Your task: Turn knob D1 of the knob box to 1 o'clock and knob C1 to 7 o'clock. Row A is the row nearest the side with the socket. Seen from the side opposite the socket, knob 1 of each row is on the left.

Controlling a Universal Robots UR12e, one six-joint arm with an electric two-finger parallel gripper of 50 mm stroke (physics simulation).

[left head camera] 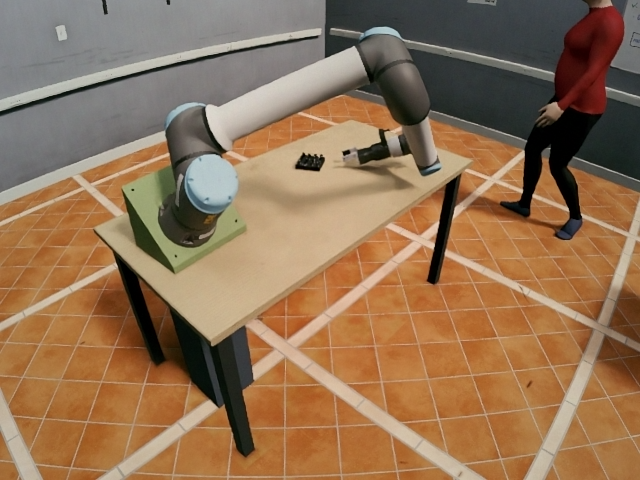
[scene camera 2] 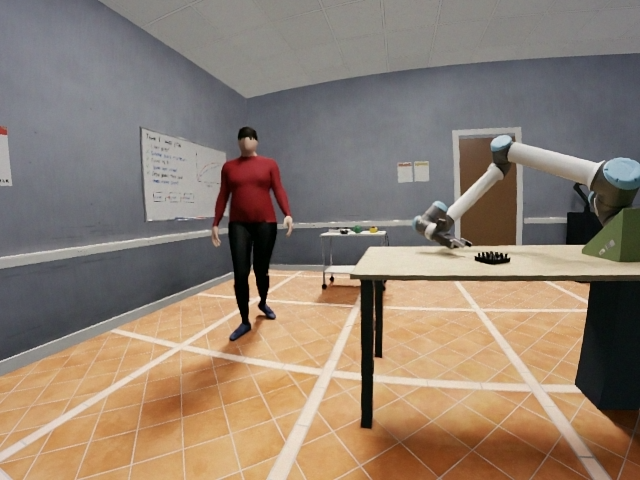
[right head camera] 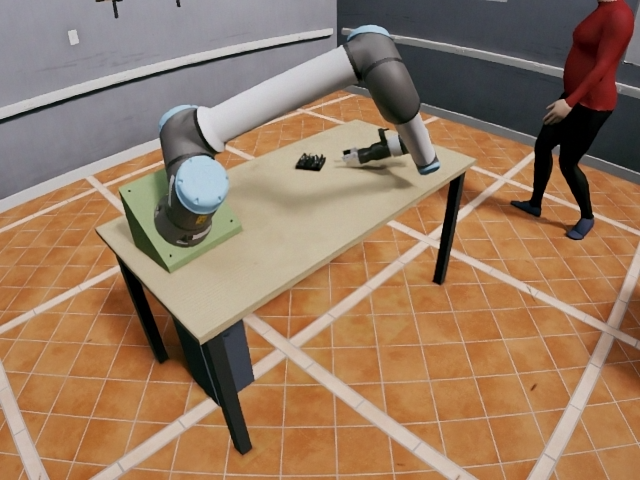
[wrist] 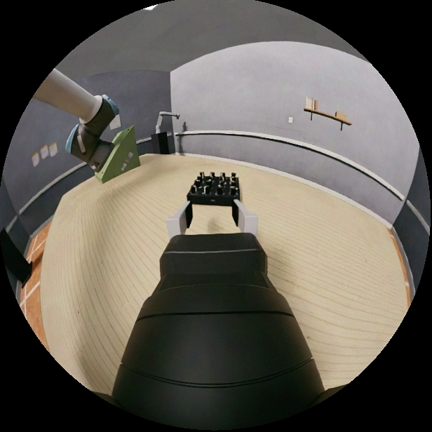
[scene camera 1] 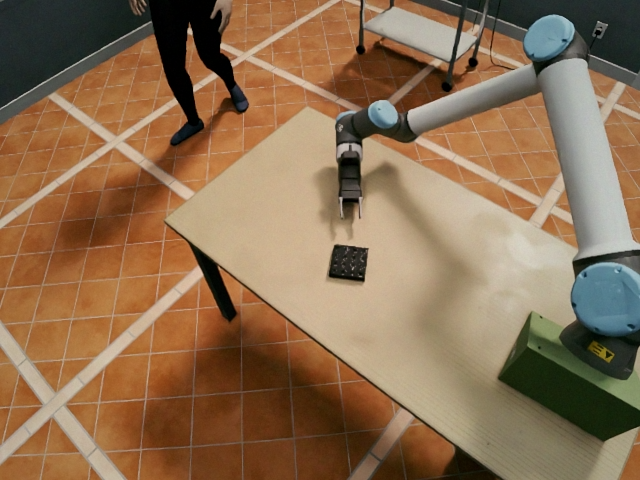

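Pixels of known places: gripper, fingertip midpoint: (left head camera: 342,156) (scene camera 2: 467,246) (right head camera: 342,155) (scene camera 1: 351,217); arm's base, origin of the base link: (left head camera: 187,219) (right head camera: 182,219) (scene camera 1: 593,355).
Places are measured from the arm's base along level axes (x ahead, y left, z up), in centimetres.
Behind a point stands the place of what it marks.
Observation:
The black knob box (left head camera: 310,163) @[y -0.7, x 66.5, z -6.6 cm] (right head camera: 310,162) @[y -0.5, x 66.7, z -6.2 cm] (scene camera 1: 348,262) @[y 2.8, x 70.2, z -7.6 cm] (scene camera 2: 492,258) @[y 7.8, x 73.0, z -7.3 cm] (wrist: 213,198) lies flat on the table (left head camera: 289,248) @[y -27.6, x 17.1, z -9.9 cm] (scene camera 1: 258,206) @[y -2.4, x 108.1, z -9.8 cm], with rows of upright black knobs on top. A small pale mark shows on its near side in the wrist view, and another on its near side in scene camera 1. I cannot tell which is the socket, nor where D1 and C1 point. My gripper (scene camera 1: 351,213) @[y -10.2, x 76.7, z -4.4 cm] (wrist: 211,208) is open and empty, low above the table. It is apart from the box, with its fingers towards it; in the wrist view the box lies beyond the fingertips, roughly centred.
The green arm base (left head camera: 155,217) @[y 4.7, x -8.4, z 3.6 cm] (scene camera 1: 563,379) @[y 14.1, x 7.5, z 7.7 cm] stands at the table's other end. My forearm reaches high over the table. A person in a red top (left head camera: 584,67) (scene camera 2: 250,188) stands on the floor beyond the table's end. A white cart (scene camera 1: 418,32) stands farther off.

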